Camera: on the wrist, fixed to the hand. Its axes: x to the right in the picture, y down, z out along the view.
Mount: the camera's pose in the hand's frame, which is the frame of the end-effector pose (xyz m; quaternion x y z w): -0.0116 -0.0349 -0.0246 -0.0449 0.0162 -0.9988 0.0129
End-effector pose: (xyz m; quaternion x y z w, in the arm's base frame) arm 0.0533 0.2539 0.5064 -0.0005 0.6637 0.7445 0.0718
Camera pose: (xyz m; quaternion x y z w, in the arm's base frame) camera 0.0662 0.2321 0.4701 -0.6782 -0.0242 -0.0323 0.7338
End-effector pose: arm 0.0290 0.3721 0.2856 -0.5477 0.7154 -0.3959 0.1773
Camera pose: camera 0.0385 0.3890 0.3254 0.7232 0.5172 0.1589 0.4293
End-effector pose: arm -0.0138 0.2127 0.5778 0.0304 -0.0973 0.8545 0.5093
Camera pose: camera 0.0235 0.2237 0.5567 0.0609 -0.0010 -0.5015 0.8630
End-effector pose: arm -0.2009 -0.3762 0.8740 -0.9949 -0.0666 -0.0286 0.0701
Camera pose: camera -0.2183 -0.3470 0.9023 -0.0510 0.9921 0.0895 0.0713
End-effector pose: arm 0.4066 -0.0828 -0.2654 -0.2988 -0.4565 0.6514 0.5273
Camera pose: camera 0.4456 -0.0861 -0.2447 0.4179 -0.3250 -0.5436 0.6514
